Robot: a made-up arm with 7 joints. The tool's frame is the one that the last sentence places.
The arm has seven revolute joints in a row. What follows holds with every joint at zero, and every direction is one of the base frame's.
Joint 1 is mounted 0.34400 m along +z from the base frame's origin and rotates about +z.
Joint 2 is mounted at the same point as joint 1 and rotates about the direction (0, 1, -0.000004).
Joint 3 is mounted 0.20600 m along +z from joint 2 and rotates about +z.
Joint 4 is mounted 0.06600 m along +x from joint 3 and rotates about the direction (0, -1, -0.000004).
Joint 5 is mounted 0.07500 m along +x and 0.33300 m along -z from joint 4 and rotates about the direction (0, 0.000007, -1).
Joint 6 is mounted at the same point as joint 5 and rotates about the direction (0, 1, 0.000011).
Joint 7 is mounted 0.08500 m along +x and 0.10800 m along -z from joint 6 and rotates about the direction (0, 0.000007, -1).
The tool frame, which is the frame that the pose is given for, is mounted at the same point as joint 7; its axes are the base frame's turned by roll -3.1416, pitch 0.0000 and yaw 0.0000 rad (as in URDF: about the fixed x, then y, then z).
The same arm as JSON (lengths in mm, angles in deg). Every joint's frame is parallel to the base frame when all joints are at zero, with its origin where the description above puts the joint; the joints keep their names.
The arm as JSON. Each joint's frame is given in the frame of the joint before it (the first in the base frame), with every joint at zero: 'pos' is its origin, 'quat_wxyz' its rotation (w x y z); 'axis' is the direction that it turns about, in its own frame. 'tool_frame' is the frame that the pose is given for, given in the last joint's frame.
{"length_unit": "mm", "angle_unit": "deg", "joints": [{"joint": "joint 1", "pos": [0.0, 0.0, 344.0], "quat_wxyz": [1.0, 0.0, 0.0, 0.0], "axis": "+z"}, {"joint": "joint 2", "pos": [0.0, 0.0, 0.0], "quat_wxyz": [1.0, 0.0, 0.0, 0.0], "axis": "+y"}, {"joint": "joint 3", "pos": [0.0, 0.0, 206.0], "quat_wxyz": [1.0, 0.0, 0.0, 0.0], "axis": "+z"}, {"joint": "joint 4", "pos": [66.0, 0.0, 0.0], "quat_wxyz": [1.0, 0.0, 0.0, 0.0], "axis": "-y"}, {"joint": "joint 5", "pos": [75.0, 0.0, -333.0], "quat_wxyz": [1.0, 0.0, 0.0, 0.0], "axis": "-z"}, {"joint": "joint 6", "pos": [0.0, 0.0, 0.0], "quat_wxyz": [1.0, 0.0, 0.0, 0.0], "axis": "+y"}, {"joint": "joint 7", "pos": [85.0, 0.0, -108.0], "quat_wxyz": [1.0, 0.0, 0.0, 0.0], "axis": "-z"}], "tool_frame": {"pos": [0.0, 0.0, 0.0], "quat_wxyz": [0.000004, 1.0, 0.0, 0.0]}}
